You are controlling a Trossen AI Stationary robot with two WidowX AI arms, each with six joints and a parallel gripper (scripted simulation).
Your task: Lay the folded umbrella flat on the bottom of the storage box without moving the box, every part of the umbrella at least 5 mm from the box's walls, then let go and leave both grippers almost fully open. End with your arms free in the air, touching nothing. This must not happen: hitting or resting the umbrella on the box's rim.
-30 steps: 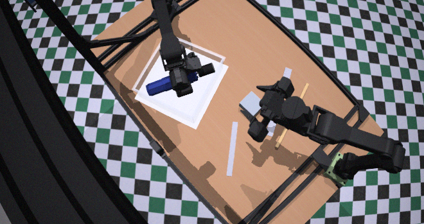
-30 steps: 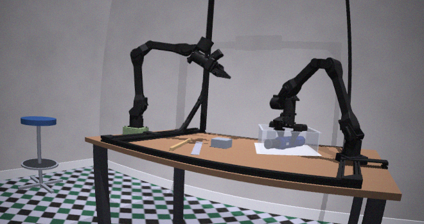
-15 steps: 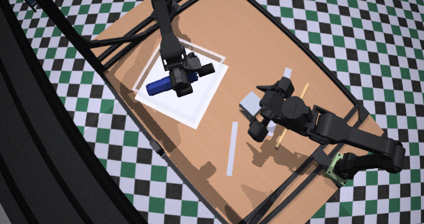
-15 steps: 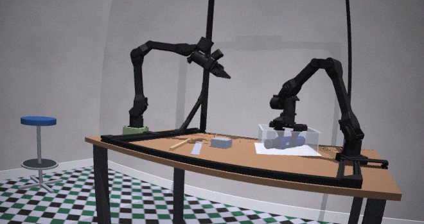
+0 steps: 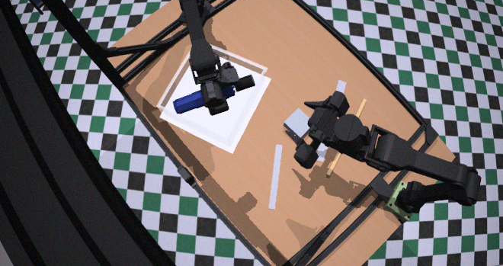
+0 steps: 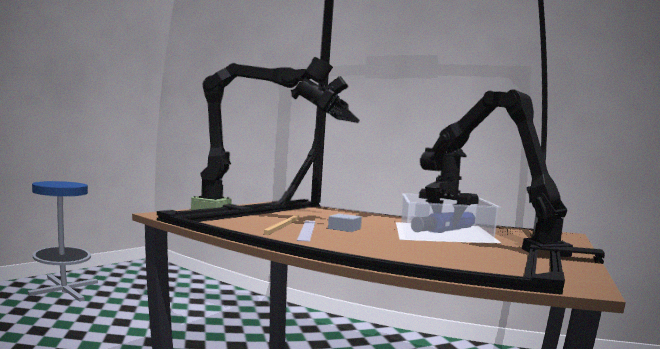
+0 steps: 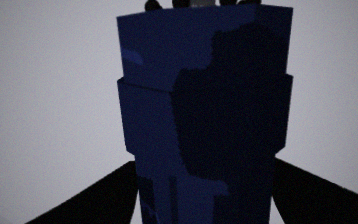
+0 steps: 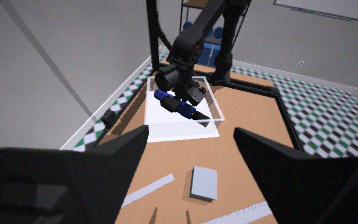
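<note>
The clear storage box lies 10 mm below my left hand. Round my left hand: wooden stick (210 mm ahead, 410 mm to the right, 50 mm below); folded umbrella (20 mm below); grey block (120 mm ahead, 270 mm to the right, 40 mm below).
</note>
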